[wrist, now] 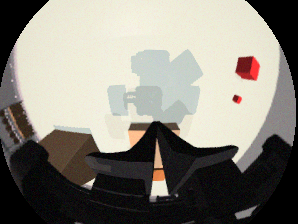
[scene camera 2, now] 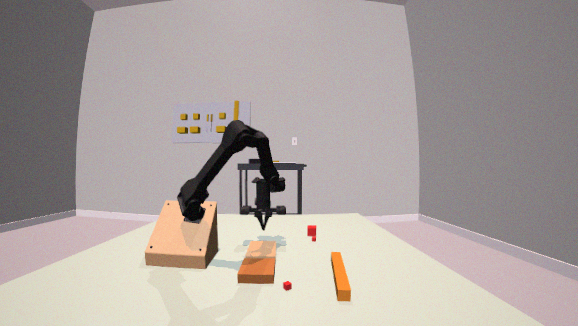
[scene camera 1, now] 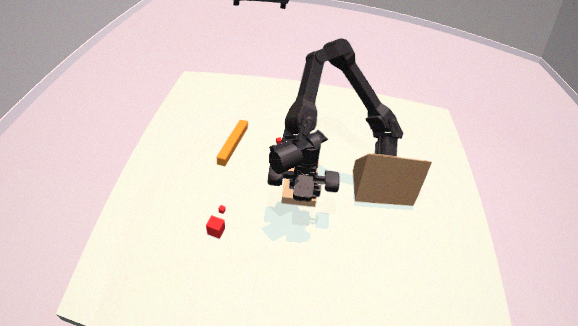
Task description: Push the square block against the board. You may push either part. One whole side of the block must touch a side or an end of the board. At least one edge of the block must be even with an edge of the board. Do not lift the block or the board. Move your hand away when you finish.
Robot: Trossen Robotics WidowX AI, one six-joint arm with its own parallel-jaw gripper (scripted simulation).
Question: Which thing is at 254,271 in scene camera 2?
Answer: A square block.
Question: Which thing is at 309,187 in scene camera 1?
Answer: My gripper.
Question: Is my gripper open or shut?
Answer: Shut.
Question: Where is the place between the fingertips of my gripper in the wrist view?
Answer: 155,124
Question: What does my gripper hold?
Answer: Nothing.
